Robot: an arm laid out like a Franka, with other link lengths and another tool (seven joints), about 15 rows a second.
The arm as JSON. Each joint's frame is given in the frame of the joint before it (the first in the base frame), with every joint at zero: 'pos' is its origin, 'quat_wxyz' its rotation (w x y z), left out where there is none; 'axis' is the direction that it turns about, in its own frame. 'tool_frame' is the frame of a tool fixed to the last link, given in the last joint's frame.
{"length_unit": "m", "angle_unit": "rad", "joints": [
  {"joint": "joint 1", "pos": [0.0, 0.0, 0.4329], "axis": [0.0, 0.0, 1.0]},
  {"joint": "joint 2", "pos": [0.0, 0.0, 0.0], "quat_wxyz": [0.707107, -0.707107, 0.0, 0.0], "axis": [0.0, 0.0, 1.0]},
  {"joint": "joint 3", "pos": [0.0, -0.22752, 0.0], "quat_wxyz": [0.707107, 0.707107, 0.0, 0.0], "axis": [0.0, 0.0, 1.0]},
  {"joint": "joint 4", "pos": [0.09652, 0.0, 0.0], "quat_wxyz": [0.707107, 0.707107, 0.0, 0.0], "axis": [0.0, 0.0, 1.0]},
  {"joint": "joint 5", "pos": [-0.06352, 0.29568, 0.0], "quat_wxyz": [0.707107, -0.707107, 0.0, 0.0], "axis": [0.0, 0.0, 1.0]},
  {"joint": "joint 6", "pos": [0.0, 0.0, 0.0], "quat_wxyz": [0.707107, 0.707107, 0.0, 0.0], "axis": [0.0, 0.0, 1.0]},
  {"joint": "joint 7", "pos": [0.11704, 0.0, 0.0], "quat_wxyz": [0.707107, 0.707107, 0.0, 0.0], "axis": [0.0, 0.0, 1.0]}
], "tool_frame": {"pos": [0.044, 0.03, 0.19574], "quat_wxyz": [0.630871, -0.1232, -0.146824, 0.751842]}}
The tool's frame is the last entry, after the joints.
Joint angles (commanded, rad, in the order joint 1, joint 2, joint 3, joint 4, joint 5, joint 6, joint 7), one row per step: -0.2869, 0.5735, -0.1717, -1.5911, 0.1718, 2.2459, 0.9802; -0.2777, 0.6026, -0.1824, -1.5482, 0.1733, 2.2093, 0.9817; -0.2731, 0.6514, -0.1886, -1.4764, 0.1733, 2.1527, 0.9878; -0.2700, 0.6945, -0.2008, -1.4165, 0.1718, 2.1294, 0.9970; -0.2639, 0.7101, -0.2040, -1.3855, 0.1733, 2.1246, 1.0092; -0.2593, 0.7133, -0.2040, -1.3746, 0.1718, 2.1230, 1.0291; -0.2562, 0.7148, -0.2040, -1.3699, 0.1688, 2.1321, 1.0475; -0.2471, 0.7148, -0.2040, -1.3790, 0.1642, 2.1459, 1.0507; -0.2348, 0.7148, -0.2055, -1.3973, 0.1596, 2.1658, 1.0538; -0.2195, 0.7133, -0.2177, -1.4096, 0.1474, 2.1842, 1.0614
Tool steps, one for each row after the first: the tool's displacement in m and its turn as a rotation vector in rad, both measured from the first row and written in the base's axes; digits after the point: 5 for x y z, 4 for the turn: 0.00202, 0.00048, -0.00402, 0.0042, 0.0218, 0.0039; 0.00540, 0.00156, -0.01103, 0.0128, 0.0540, 0.0074; 0.00904, -0.00350, -0.01473, 0.0035, 0.0643, 0.0000; 0.01508, -0.00239, -0.01211, -0.0028, 0.0554, -0.0053; 0.01785, 0.00011, -0.00984, -0.0054, 0.0505, -0.0185; 0.02047, 0.00096, -0.00764, -0.0120, 0.0407, -0.0320; 0.02267, 0.00497, -0.00942, -0.0184, 0.0384, -0.0254; 0.02380, 0.01003, -0.01398, -0.0250, 0.0393, -0.0178; 0.02447, 0.01022, -0.01389, -0.0457, 0.0387, -0.0151
